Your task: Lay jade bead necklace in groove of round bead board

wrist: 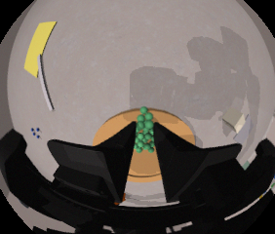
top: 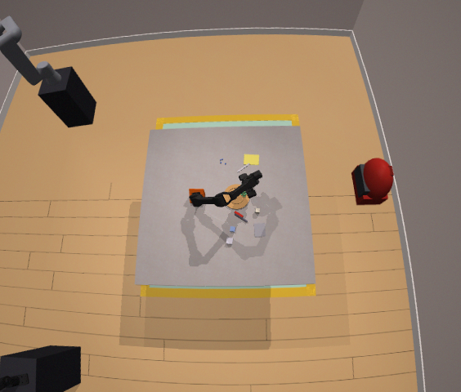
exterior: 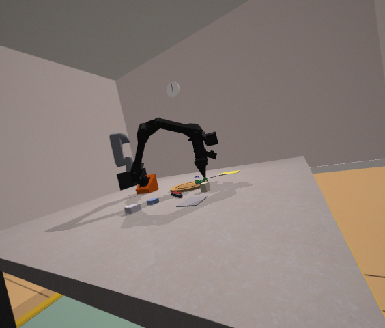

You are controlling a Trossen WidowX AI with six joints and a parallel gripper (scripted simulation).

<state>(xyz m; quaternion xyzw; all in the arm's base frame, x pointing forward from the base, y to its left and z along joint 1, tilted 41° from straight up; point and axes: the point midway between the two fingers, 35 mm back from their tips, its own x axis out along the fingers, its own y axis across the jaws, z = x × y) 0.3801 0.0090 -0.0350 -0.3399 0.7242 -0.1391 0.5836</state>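
My gripper tip is now 8 cm past the round wooden bead board, 4 cm to the left of it and 3 cm above it. Also, from my gripper tip: beige cube: 6 cm ahead, 17 cm to the right, 2 cm below; red-handled tool: 7 cm behind, 19 cm to the right, 3 cm below; yellow sheet: 6 cm ahead, 27 cm to the left, 4 cm below.
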